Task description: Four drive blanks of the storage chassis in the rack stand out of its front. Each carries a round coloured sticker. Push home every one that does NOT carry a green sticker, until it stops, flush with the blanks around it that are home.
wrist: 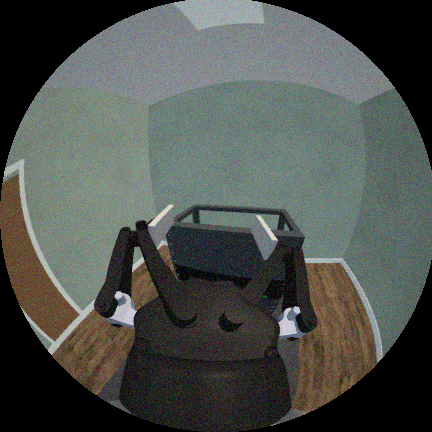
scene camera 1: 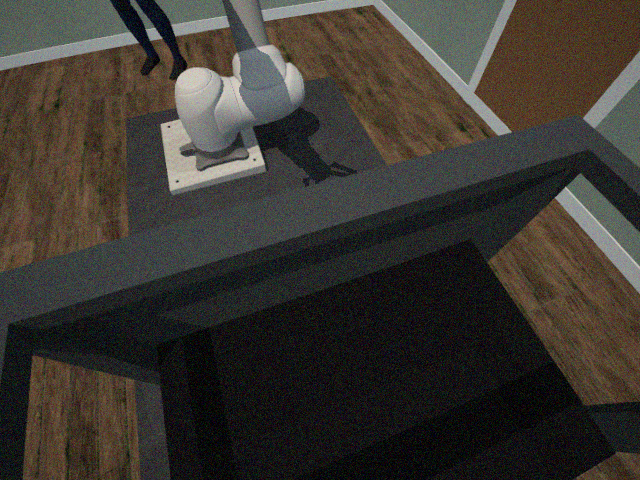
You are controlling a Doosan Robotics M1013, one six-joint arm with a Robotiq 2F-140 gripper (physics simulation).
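Places are measured from the arm's base along level axes (x back, y up, z left), in millimetres.
Where they show: gripper, fingertip midpoint: (wrist: pixel 213 218); arm's base, link origin: (scene camera 1: pixel 219 146).
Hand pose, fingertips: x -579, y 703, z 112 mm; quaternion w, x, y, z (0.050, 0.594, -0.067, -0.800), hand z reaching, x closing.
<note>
Things, the pixels of their top centre, and the offset from my fingertips. "spot": a spot on its surface instead. Level surfaces: height alone.
- storage chassis, surface spot: (wrist: pixel 200 274) spot: dx -158, dy -326, dz +124 mm
- small green sticker, top centre: (wrist: pixel 264 294) dx -131, dy -350, dz -141 mm
- dark mat, surface height: dy -743 mm
In the wrist view my gripper (wrist: pixel 213 218) is open, its two pale finger pads wide apart with nothing between them. The rack (scene camera 1: pixel 310 206) (wrist: pixel 210 250) stands beyond and below the fingers, seen from high up. Its dark front panel shows between the pads. Below that panel the storage chassis (wrist: pixel 200 274) is a very dark strip, mostly hidden by the gripper body. A small green sticker (wrist: pixel 265 296) shows right of the gripper body. The red, yellow and blue stickers do not show, and how far each blank stands out cannot be told. Scene camera 1 does not show the gripper or the blanks.
The white arm (scene camera 1: pixel 263 87) rises from its base plate (scene camera 1: pixel 178 175) on a dark mat (scene camera 1: pixel 149 211), out of the top of scene camera 1. The gripper's shadow falls on the mat. A dark-legged figure (scene camera 1: pixel 162 31) stands behind the arm. A brown door (scene camera 1: pixel 542 56) is at the right.
</note>
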